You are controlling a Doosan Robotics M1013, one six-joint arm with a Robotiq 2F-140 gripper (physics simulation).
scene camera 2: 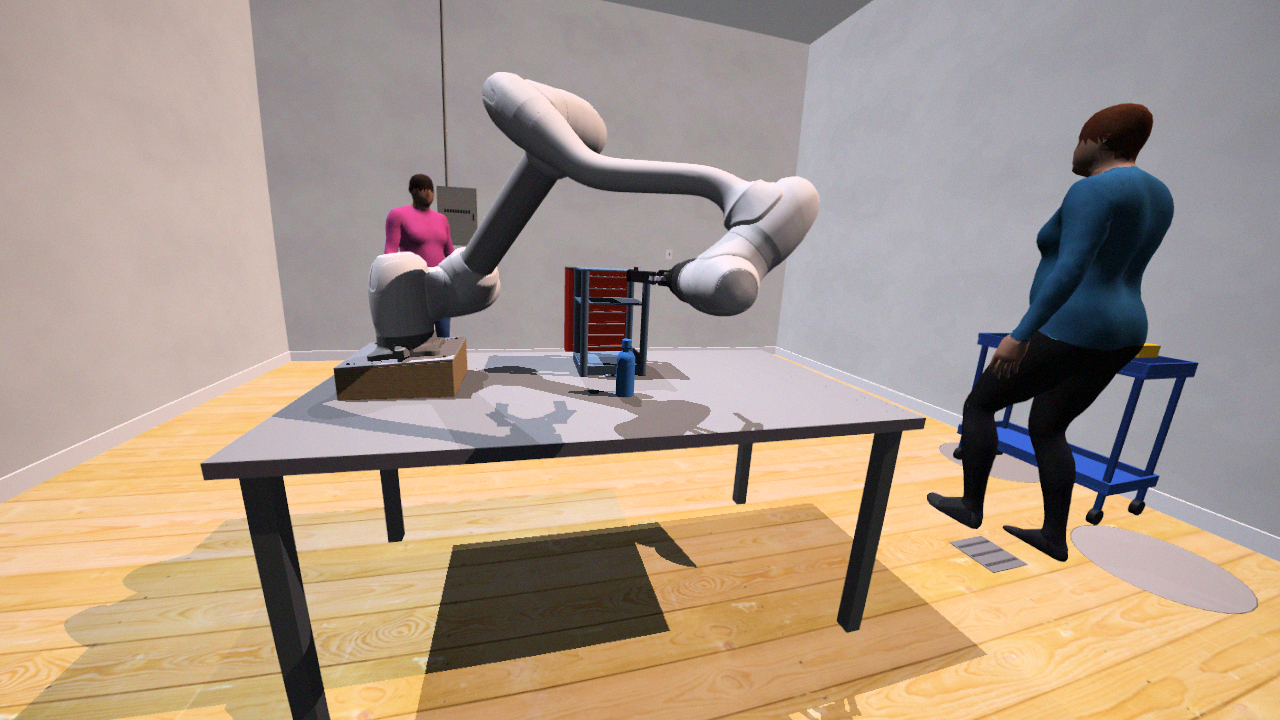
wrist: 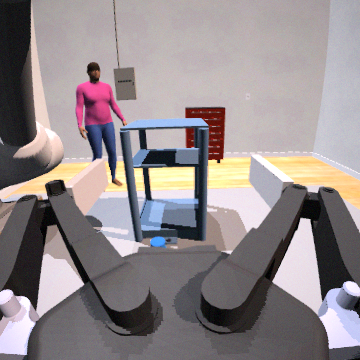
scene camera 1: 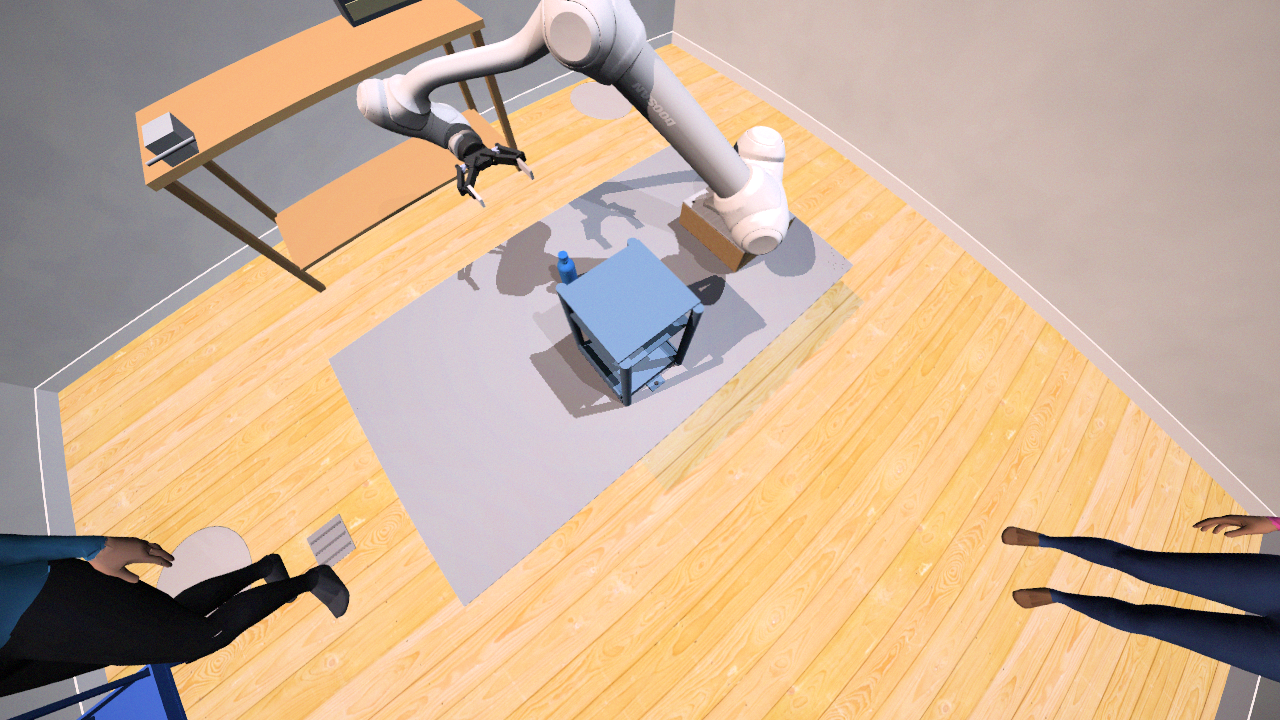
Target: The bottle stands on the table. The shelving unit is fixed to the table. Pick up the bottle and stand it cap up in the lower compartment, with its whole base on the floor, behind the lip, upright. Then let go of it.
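Places are measured from the arm's base along level axes (x down, y left, z ahead), in metres.
Pixels of known places: gripper, fingertip midpoint: (wrist: 177,169) (scene camera 1: 507,189); arm's base at its link origin: (scene camera 2: 409,350).
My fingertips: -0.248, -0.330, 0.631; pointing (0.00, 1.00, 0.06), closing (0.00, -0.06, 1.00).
Ahead of a thing's pixels: the offset from my fingertips to its middle, as dx, dy, dz. Level surfaces: height alone.
The blue bottle @(+0.267, +0.126, -0.038) (scene camera 1: 566,269) (scene camera 2: 624,371) stands upright, cap up, on the table @(dx +0.348) (scene camera 1: 429,429) (scene camera 2: 787,394) beside the shelving unit. In the wrist view the round blue top of the bottle (wrist: 158,242) shows low, in front of the unit; its body is hidden. The blue shelving unit @(+0.174, +0.445, -0.008) (scene camera 1: 628,300) (scene camera 2: 584,335) (wrist: 202,185) has a top board, a middle shelf and a lower compartment with a lip, whose open side shows in the wrist view. My gripper (scene camera 1: 506,186) (wrist: 177,169) is open and empty, roughly level, pointing toward the unit, above and back from the bottle.
My arm's base stands on a wooden block (scene camera 1: 709,234) (scene camera 2: 402,376) on the table. A wooden workbench (scene camera 1: 295,71) stands beyond the table. A person in teal (scene camera 2: 1096,259), a blue cart (scene camera 2: 1087,465), a person in pink (scene camera 2: 418,232) (wrist: 95,102) and a red drawer cabinet (wrist: 212,132) are farther off.
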